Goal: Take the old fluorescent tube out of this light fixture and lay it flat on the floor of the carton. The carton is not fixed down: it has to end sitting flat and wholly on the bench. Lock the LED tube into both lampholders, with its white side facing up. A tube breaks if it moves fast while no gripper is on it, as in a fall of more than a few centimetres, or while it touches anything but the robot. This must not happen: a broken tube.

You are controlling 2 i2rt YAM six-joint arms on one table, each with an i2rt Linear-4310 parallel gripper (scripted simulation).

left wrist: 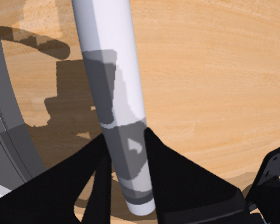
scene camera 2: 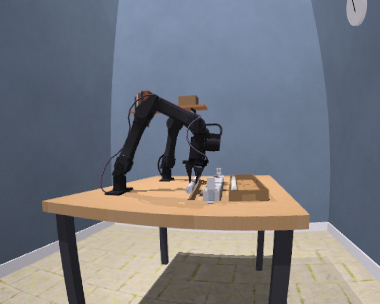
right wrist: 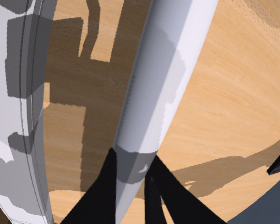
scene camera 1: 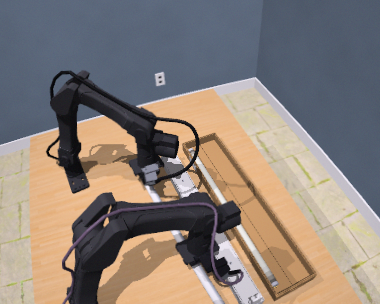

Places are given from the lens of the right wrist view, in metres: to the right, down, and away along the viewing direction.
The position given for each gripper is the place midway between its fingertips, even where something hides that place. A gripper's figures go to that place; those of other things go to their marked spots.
right gripper (right wrist: 131,157): -0.01, 0.03, 0.11
LED tube (right wrist: 169,46): 0.01, -0.02, 0.06
